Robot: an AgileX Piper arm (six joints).
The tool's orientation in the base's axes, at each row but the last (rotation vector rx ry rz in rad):
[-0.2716, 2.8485, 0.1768]
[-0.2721, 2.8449, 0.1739]
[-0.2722, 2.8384, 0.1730]
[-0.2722, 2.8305, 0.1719]
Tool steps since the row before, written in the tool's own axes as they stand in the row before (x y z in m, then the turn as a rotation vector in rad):
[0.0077, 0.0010, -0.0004, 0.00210, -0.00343, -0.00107]
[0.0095, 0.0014, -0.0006, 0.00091, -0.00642, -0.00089]
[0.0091, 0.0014, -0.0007, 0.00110, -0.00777, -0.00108]
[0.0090, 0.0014, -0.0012, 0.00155, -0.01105, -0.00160]
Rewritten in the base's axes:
[-0.0076, -0.0004, -0.0017, -0.00157, -0.00385, 0.00011]
[-0.0094, -0.0003, -0.0020, 0.00020, -0.00654, 0.00000]
[-0.0090, -0.0003, -0.0019, 0.00025, -0.00792, 0.00000]
[-0.0091, -0.0003, -0.0014, 0.00035, -0.01127, 0.00007]

